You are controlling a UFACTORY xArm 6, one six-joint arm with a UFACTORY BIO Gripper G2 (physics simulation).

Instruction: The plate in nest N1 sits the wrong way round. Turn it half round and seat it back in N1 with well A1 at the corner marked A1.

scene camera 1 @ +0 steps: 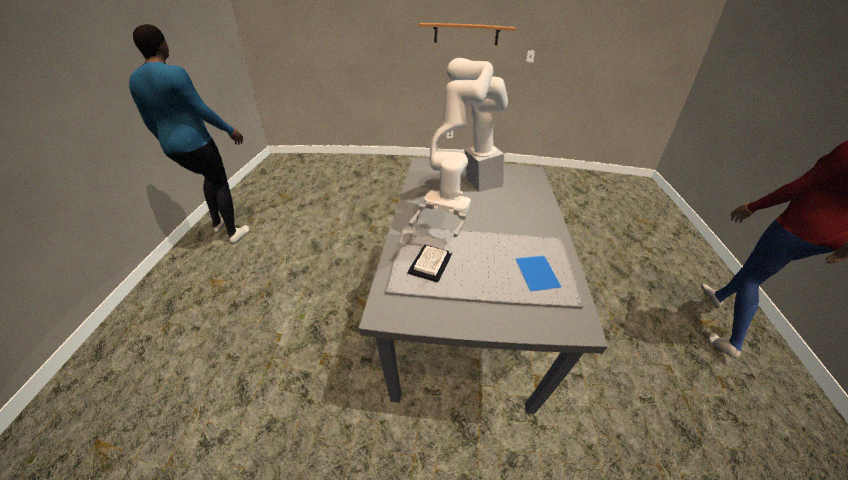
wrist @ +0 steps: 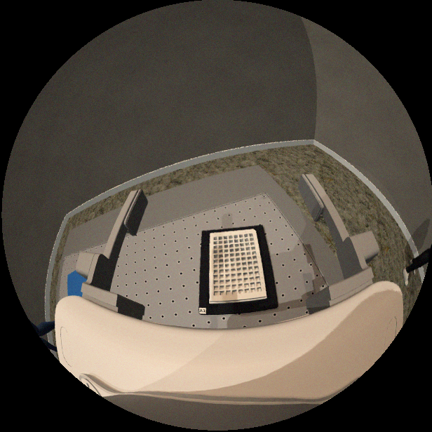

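Observation:
The pale plate, with a grid of square wells, lies flat in the black nest. The nest's white A1 label shows at its lower left corner in the wrist view. The well lettering on the plate is too small to read. My gripper is wide open and empty. It hangs above the board, behind the nest on the robot's side in the scene view. The plate shows between and below the two fingers in the wrist view, touched by neither.
The nest stands on a perforated board on the grey table. A blue rectangle lies on the board's other side. A person in blue and one in red stand beyond the table's sides.

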